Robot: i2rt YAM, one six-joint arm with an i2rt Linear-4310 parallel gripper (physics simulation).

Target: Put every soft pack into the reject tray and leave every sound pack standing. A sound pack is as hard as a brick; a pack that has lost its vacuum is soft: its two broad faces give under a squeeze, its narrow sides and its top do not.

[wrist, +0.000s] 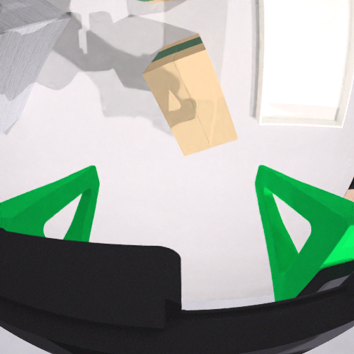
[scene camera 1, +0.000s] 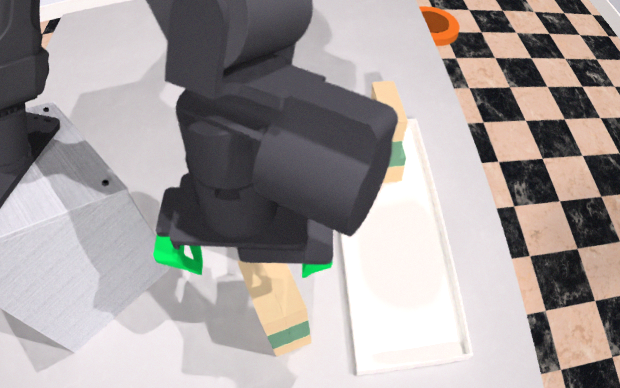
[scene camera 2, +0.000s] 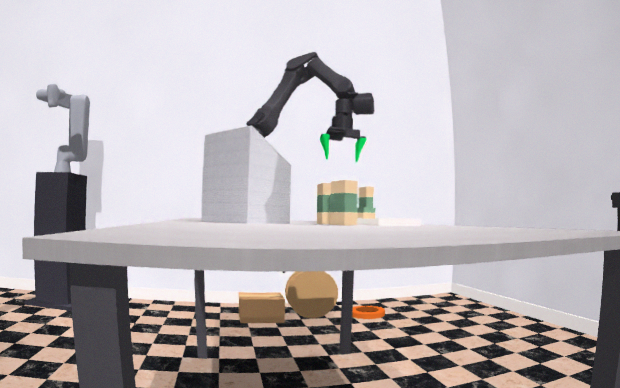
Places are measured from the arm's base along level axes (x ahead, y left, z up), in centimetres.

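Pixels of known places: gripper, fingertip midpoint: (scene camera 1: 251,270) (scene camera 2: 341,160); arm's base, origin of the base link: (scene camera 1: 4,162) (scene camera 2: 247,149).
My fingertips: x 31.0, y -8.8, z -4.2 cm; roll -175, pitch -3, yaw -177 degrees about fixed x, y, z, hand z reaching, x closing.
For each thing: its middle in the pictures, then the offset to it from my fingertips.
- second pack, body centre: (scene camera 2: 323,203) dx -4.3, dy +14.0, dz -13.4 cm
- white reject tray, body centre: (scene camera 1: 393,230) (scene camera 2: 376,221) dx +15.5, dy +15.6, dz -19.3 cm
My gripper (scene camera 1: 252,275) (scene camera 2: 342,160) (wrist: 176,174) is open and empty, high above the standing packs. The near tan pack with a green band (scene camera 1: 280,305) (scene camera 2: 344,202) (wrist: 200,100) stands upright and turned at an angle, ahead of the fingertips in the wrist view. A second pack (scene camera 2: 323,202) stands close behind it; the arm hides it in scene camera 1. Another pack (scene camera 1: 387,100) (scene camera 2: 366,192) is upright at the far end of the white reject tray (scene camera 1: 452,280) (scene camera 2: 400,221) (wrist: 300,122), partly hidden by the arm. Softness cannot be seen.
The grey metal block (scene camera 1: 75,260) (scene camera 2: 225,175) (wrist: 20,65) under the arm's base stands left of the packs. The table edge (scene camera 2: 320,255) lies beyond the tray's right side. An orange ring (scene camera 1: 452,36) (scene camera 2: 368,316) and a brown box (scene camera 2: 261,309) are on the floor.
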